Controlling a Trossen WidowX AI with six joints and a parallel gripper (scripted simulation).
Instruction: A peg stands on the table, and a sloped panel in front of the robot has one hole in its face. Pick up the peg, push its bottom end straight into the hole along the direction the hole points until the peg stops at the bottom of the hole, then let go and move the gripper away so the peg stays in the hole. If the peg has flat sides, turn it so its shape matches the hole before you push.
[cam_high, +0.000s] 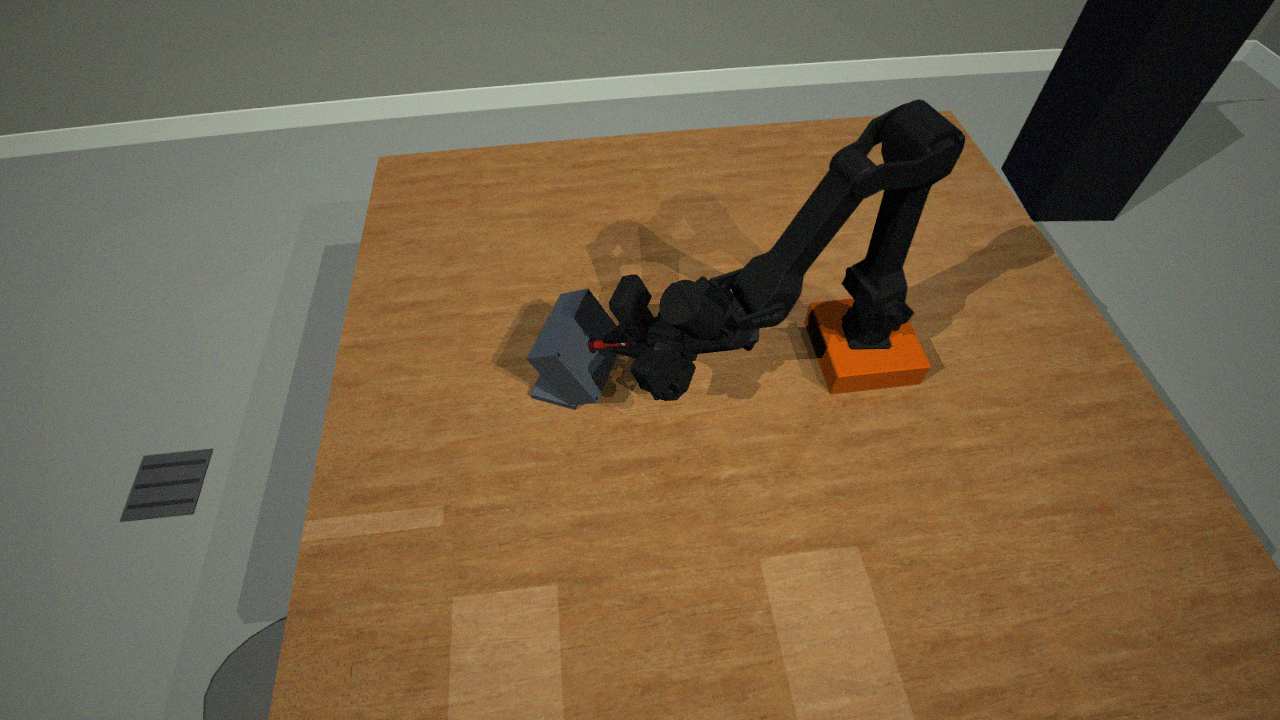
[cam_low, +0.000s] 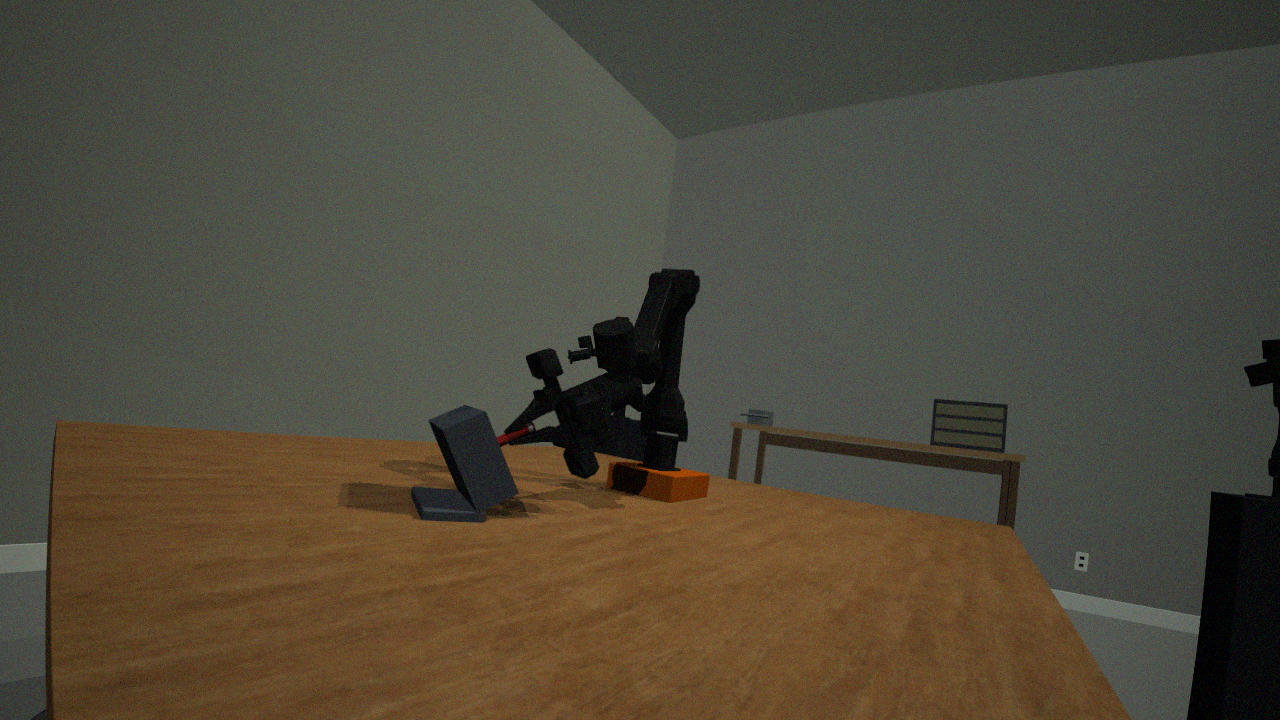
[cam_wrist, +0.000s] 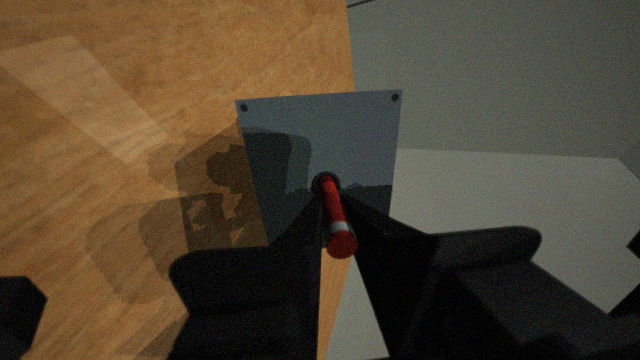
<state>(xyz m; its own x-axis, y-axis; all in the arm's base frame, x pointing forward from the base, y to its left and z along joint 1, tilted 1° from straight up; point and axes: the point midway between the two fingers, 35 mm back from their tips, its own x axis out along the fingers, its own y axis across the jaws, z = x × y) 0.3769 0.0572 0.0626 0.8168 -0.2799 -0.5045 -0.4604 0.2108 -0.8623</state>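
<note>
The sloped panel is 4 cm ahead of my gripper tip, 2 cm to the right of it and 3 cm below it. The rest, counted from my gripper tip: panel foot (7 cm ahead, 2 cm to the right, 9 cm below); red peg (1 cm behind, 1 cm above).
</note>
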